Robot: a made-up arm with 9 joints.
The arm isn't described. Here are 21 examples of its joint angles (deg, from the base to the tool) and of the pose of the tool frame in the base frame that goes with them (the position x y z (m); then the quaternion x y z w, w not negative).
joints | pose
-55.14 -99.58 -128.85 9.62 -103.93 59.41 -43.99 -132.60 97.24 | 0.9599 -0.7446 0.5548 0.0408 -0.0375 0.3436 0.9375
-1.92 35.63 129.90 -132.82 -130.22 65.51 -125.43 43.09 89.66 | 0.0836 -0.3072 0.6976 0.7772 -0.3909 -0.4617 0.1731
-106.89 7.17 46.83 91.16 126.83 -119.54 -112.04 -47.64 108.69 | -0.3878 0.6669 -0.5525 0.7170 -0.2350 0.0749 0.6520
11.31 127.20 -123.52 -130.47 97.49 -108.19 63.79 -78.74 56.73 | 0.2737 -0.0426 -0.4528 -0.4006 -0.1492 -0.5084 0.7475
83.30 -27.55 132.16 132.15 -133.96 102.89 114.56 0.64 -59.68 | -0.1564 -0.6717 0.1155 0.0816 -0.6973 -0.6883 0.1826
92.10 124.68 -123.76 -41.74 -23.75 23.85 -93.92 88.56 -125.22 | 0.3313 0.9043 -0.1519 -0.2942 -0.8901 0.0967 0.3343
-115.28 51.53 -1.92 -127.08 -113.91 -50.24 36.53 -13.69 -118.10 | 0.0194 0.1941 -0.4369 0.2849 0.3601 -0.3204 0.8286
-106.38 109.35 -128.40 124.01 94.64 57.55 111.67 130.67 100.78 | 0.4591 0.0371 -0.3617 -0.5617 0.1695 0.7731 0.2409
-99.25 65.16 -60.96 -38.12 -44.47 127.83 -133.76 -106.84 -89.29 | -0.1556 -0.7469 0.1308 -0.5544 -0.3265 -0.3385 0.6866
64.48 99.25 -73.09 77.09 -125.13 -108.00 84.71 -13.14 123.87 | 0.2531 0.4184 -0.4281 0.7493 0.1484 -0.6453 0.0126
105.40 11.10 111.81 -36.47 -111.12 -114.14 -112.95 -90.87 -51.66 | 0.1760 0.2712 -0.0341 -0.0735 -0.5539 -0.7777 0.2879
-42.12 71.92 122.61 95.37 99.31 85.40 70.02 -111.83 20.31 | -0.0769 -0.1908 -0.6015 0.1675 -0.0166 -0.8237 0.5415
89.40 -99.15 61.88 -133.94 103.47 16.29 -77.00 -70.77 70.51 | 0.1884 0.6473 0.4360 0.5206 -0.4759 0.7066 0.0570
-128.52 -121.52 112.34 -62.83 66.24 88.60 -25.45 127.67 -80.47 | -0.0546 -0.5361 -0.0040 -0.4690 0.3275 0.1456 0.8072
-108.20 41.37 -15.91 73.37 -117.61 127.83 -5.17 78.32 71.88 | -0.1497 -0.3957 -0.8383 -0.4429 0.2736 0.0731 0.8506
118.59 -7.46 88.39 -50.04 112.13 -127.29 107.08 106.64 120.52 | 0.7316 -0.2065 0.1660 0.0829 -0.8708 0.0987 0.4744
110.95 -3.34 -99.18 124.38 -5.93 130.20 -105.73 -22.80 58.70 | 0.7452 0.6615 -0.5240 0.0491 0.3257 0.9391 0.0983
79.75 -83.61 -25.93 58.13 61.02 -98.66 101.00 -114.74 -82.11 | 0.4609 0.0858 0.0528 0.3230 0.7680 0.1635 0.5283
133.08 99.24 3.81 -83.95 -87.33 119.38 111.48 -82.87 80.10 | -0.3478 -0.2826 -0.4608 0.6570 -0.3368 0.3380 0.5837
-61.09 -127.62 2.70 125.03 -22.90 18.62 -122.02 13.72 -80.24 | -0.2446 -0.3661 0.9323 0.3166 -0.5628 -0.0094 0.7635
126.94 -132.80 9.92 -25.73 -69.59 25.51 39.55 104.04 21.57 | 0.4352 0.0127 0.9927 -0.8418 -0.1605 0.1090 0.5036
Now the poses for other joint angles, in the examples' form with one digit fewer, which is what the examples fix.
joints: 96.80 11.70 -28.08 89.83 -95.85 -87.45 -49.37 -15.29 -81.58
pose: 0.643 0.348 -0.402 0.107 0.484 0.183 0.849
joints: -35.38 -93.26 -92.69 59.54 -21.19 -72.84 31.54 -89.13 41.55
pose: 0.533 -0.566 0.652 -0.330 -0.850 0.158 0.378
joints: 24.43 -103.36 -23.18 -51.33 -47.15 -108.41 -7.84 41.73 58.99
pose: 0.094 -0.284 0.358 0.351 -0.057 0.901 0.249
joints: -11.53 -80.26 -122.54 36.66 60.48 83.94 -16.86 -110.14 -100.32
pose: 0.253 -0.776 0.346 -0.269 -0.483 0.048 0.832
